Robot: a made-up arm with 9 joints.
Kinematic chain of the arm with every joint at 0, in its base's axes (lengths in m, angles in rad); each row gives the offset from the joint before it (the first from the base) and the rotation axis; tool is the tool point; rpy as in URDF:
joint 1: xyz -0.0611 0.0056 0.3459 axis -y
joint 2: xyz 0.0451 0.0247 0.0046 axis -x
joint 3: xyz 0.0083 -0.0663 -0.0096 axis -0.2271 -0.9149 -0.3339
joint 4: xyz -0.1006 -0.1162 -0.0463 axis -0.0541 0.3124 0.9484
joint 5: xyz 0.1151 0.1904 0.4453 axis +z
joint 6: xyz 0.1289 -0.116 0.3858 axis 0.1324 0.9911 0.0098
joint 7: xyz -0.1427 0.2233 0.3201 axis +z
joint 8: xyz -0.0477 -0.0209 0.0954 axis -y
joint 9: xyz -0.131 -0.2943 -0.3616 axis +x
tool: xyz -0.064 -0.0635 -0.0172 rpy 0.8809 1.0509 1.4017
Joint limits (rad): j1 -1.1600..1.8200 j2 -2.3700..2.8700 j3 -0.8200..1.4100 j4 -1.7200..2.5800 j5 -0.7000..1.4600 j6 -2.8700..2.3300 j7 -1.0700..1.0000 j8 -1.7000..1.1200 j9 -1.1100..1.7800
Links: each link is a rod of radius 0.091 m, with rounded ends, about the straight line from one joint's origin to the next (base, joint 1, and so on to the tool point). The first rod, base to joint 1, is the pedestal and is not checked.
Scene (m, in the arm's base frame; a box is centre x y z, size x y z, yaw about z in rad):
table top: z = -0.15
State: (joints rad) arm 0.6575 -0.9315 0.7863 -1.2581 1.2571 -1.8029 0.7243 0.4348 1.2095
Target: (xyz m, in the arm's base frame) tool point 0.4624 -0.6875 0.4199
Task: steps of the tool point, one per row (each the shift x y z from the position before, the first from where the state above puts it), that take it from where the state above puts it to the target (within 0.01 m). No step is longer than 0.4 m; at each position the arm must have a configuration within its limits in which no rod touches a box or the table.
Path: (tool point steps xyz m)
1: 0.2631 -0.2428 0.0233
2: 0.3383 -0.1212 0.0105
3: 0.3535 0.0216 0.0217
4: 0.3038 0.1548 0.0537

